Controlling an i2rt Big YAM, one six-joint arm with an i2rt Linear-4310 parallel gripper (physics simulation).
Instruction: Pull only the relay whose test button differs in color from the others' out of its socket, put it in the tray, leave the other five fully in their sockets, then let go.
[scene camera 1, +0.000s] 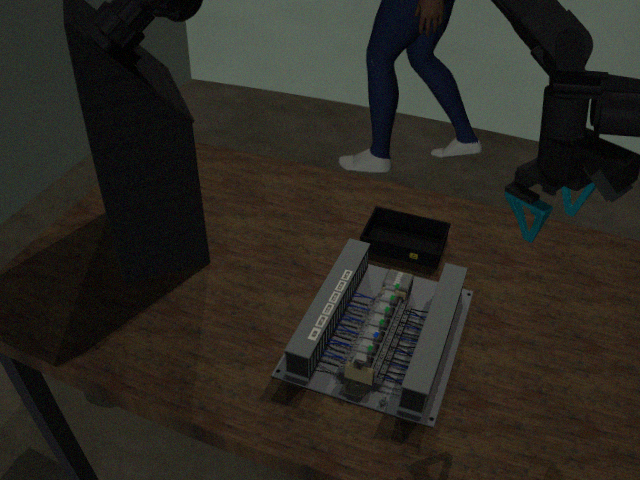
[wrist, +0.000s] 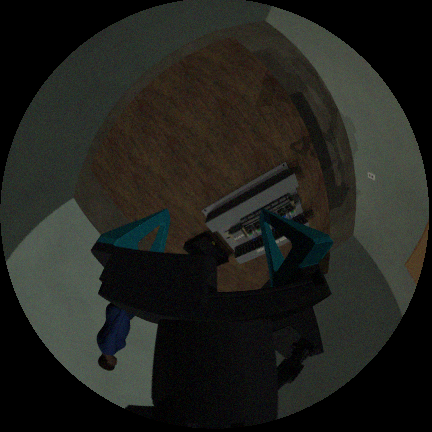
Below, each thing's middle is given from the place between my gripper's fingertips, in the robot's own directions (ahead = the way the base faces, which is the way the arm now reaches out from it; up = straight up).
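Grey panel (scene camera 1: 326, 379): my hand 27 cm above it, 6 cm to the left of it, 21 cm past it.
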